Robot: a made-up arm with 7 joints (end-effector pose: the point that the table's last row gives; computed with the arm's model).
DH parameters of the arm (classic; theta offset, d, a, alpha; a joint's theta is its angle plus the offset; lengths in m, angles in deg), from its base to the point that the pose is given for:
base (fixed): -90 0.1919 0 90
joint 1: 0 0.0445 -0.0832 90
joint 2: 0 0.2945 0.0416 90
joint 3: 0 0.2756 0.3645 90
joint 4: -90 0.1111 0.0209 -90
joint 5: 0 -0.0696 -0.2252 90
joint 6: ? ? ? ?
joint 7: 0 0.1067 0.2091 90
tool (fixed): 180 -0.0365 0 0
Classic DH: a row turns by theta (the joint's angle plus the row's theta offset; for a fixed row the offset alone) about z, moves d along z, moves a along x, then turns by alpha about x.
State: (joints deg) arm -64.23 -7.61 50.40 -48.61 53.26 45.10 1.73
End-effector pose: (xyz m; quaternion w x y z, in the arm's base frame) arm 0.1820 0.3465 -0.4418 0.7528 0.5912 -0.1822 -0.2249
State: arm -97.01 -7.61 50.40 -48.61 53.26 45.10 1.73
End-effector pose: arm 0.1820 0.6344 -0.1533 0.5554 0.7796 -0.1114 -0.2672
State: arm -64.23 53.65 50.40 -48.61 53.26 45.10 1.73
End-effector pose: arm -0.3769 0.3737 -0.3854 0.6816 0.3652 0.0576 -0.6315
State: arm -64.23 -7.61 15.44 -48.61 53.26 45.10 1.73
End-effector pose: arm 0.1926 0.0130 -0.3689 0.8828 0.3372 -0.2750 -0.1770
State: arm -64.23 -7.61 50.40 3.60 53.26 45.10 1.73
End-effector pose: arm 0.3640 0.3680 -0.4442 0.5362 0.6214 -0.5605 -0.1104
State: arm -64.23 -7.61 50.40 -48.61 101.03 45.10 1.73
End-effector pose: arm 0.1266 0.2927 -0.4047 0.8077 0.2589 -0.3224 -0.4203
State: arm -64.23 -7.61 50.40 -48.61 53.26 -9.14 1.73
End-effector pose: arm 0.2393 0.3851 -0.1801 0.5757 0.5989 0.1103 -0.5457
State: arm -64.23 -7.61 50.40 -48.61 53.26 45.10 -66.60
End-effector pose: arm 0.1461 0.1165 -0.3900 0.7252 0.6155 0.2720 0.1460
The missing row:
joint 6: 0 0.0315 0.0692 -90
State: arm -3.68 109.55 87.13 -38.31 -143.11 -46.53 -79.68
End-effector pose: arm -0.1357 -0.2659 -0.4603 0.1423 0.5059 0.6205 0.5820
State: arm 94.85 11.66 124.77 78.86 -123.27 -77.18 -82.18
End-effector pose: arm 0.1106 -0.4285 0.0189 0.4588 -0.5287 0.5311 -0.4774
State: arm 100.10 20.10 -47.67 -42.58 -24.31 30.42 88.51
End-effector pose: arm 0.1128 0.0455 0.6770 0.1708 -0.8404 -0.3706 0.3567
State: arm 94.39 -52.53 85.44 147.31 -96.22 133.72 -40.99
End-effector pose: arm -0.1458 -0.6530 -0.2214 0.9059 -0.0072 -0.1551 -0.3940
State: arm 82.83 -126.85 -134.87 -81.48 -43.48 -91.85 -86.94
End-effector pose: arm -0.7424 -0.0116 0.0069 0.9698 0.0302 0.2386 0.0398
